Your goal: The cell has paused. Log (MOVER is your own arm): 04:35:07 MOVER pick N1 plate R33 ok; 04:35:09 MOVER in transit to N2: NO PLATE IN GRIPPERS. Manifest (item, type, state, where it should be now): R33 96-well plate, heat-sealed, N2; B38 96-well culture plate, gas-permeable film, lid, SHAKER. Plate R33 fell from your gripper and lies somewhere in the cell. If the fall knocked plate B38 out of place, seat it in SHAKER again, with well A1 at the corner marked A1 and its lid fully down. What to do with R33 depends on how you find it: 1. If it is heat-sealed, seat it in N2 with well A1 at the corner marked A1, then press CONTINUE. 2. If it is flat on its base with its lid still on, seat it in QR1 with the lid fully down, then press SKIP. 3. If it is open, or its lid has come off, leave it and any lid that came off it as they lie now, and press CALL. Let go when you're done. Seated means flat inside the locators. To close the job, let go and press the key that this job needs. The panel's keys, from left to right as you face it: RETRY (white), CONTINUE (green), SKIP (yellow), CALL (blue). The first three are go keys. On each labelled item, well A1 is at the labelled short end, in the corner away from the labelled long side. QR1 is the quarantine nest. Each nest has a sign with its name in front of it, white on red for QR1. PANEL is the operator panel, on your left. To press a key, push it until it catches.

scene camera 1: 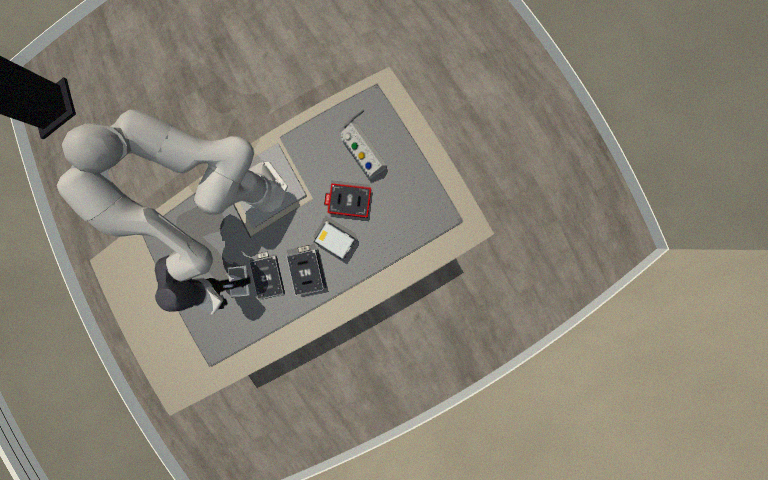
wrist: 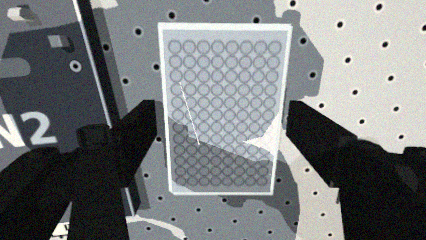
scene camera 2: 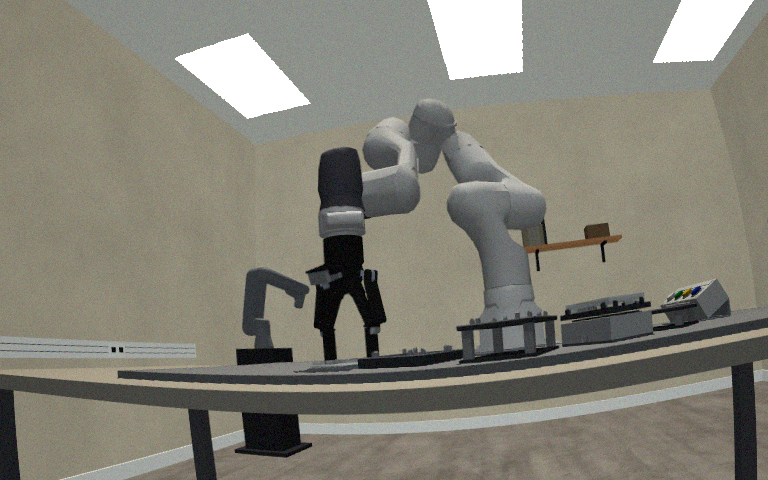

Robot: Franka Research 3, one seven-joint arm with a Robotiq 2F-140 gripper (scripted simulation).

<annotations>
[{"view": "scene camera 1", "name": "operator panel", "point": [372, 156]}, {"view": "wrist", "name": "my gripper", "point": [222, 117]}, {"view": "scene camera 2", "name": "my gripper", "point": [351, 363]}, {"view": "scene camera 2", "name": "operator panel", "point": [712, 297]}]
</annotations>
